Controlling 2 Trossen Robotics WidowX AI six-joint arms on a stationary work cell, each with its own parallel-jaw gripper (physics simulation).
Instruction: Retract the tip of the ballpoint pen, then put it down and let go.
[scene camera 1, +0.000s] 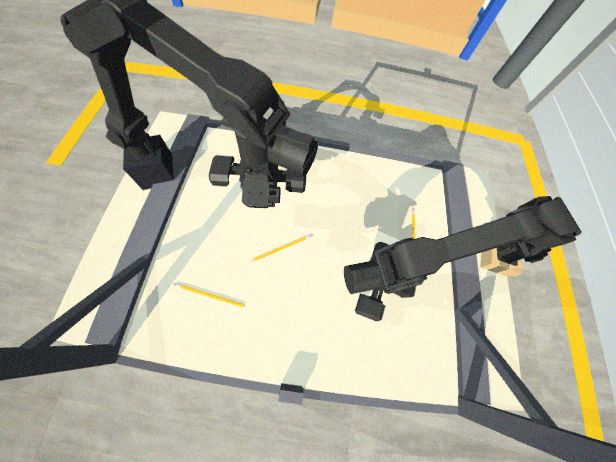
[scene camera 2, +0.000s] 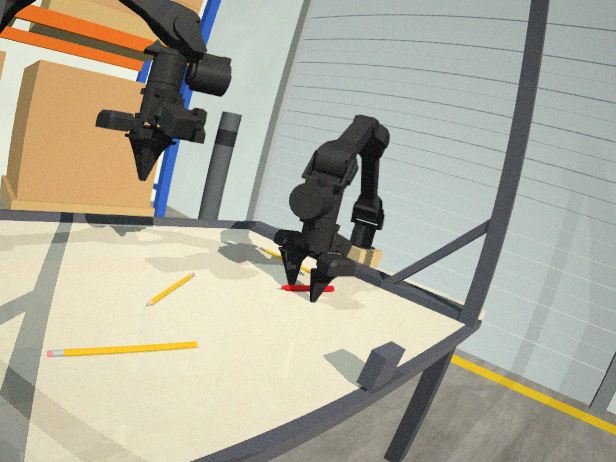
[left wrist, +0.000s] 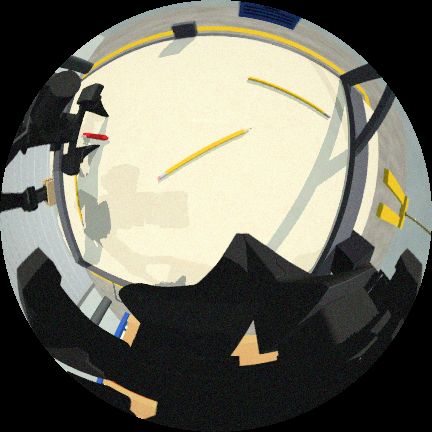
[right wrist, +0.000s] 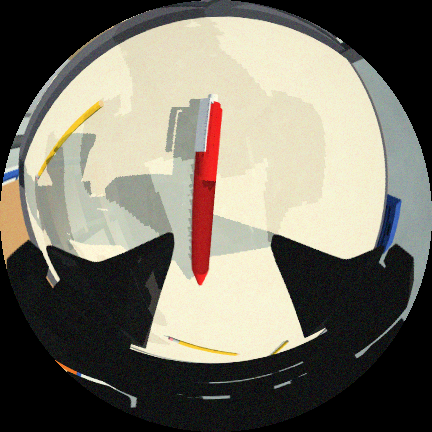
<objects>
My left gripper (scene camera 2: 142, 180) is 65 cm from the lens. My right gripper (scene camera 2: 301, 294): 78 cm from the lens. A small grey block (scene camera 2: 382, 361) is 47 cm from the lens. A dark frame (scene camera 2: 300, 430): 40 cm from the lens. The marked spots on the dark frame and the small grey block are 14 cm apart.
</objects>
